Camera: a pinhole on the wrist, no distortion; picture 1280 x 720 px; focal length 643.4 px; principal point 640.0 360.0 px. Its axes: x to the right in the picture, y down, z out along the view. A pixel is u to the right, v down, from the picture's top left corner.
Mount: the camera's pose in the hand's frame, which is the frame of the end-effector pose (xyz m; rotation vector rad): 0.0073 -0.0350 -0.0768 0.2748 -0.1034 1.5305
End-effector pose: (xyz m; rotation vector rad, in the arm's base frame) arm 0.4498 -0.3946 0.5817 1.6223 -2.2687 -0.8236
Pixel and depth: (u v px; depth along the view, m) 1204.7 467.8 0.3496
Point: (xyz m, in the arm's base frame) 0.1404 -0.2484 0.4064
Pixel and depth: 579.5 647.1 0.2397
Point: 0.4868 -0.3017 0.3966
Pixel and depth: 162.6 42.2 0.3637
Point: 0.5874 -0.6207 0.1802
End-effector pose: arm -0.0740 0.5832 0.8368 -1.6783 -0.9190 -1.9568
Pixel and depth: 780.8 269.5 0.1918
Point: -0.0310 0.6992 0.8895
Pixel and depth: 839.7 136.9 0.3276
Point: 0.0609 0.7893 1.0032
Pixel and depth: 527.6 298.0 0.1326
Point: -0.1098 0.6810 0.8519
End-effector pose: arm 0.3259 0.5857 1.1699 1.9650 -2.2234 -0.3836
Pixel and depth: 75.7 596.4 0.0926
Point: 0.4583 0.5907 1.1349
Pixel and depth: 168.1 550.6 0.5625
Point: 0.7741 0.6749 0.6436
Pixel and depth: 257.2 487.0 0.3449
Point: 0.5711 0.6035 0.8755
